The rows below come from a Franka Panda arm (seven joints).
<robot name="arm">
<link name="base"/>
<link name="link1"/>
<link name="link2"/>
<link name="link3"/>
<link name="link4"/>
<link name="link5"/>
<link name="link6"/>
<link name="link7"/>
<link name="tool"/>
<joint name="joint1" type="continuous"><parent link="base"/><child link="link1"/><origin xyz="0.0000 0.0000 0.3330"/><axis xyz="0 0 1"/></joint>
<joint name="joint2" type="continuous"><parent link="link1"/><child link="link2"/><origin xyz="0.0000 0.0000 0.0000"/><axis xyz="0 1 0"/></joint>
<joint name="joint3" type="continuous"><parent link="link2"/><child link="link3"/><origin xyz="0.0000 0.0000 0.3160"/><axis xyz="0 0 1"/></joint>
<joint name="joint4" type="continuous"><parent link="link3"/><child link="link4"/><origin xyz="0.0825 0.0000 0.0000"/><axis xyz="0 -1 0"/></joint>
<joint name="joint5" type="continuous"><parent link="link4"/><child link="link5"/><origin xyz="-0.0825 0.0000 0.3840"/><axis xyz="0 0 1"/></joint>
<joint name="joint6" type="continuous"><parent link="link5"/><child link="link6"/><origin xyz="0.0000 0.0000 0.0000"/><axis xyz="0 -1 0"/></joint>
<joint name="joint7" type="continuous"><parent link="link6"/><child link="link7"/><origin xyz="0.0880 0.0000 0.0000"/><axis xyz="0 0 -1"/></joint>
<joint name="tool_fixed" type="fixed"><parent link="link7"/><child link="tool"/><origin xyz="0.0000 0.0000 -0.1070" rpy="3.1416 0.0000 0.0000"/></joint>
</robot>
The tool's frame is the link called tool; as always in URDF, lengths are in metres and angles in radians. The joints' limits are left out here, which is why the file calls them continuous.
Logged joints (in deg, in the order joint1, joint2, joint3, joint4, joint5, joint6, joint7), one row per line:
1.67 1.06 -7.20 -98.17 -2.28 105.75 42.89
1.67 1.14 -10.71 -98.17 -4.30 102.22 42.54
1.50 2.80 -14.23 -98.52 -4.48 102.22 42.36
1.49 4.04 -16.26 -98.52 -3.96 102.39 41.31
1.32 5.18 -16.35 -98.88 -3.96 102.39 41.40
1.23 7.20 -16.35 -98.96 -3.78 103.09 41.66
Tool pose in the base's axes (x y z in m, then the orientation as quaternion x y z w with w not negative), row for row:
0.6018 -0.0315 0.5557 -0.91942 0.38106 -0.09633 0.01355
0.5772 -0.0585 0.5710 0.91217 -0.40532 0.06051 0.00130
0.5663 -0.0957 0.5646 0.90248 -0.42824 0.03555 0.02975
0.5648 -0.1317 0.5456 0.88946 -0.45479 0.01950 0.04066
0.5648 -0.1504 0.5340 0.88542 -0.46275 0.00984 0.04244
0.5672 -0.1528 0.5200 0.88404 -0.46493 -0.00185 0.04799
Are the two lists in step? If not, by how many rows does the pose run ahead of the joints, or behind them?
The pose runs 1 row behind the joints: the pose in row i belongs to the joints in row i - 1.
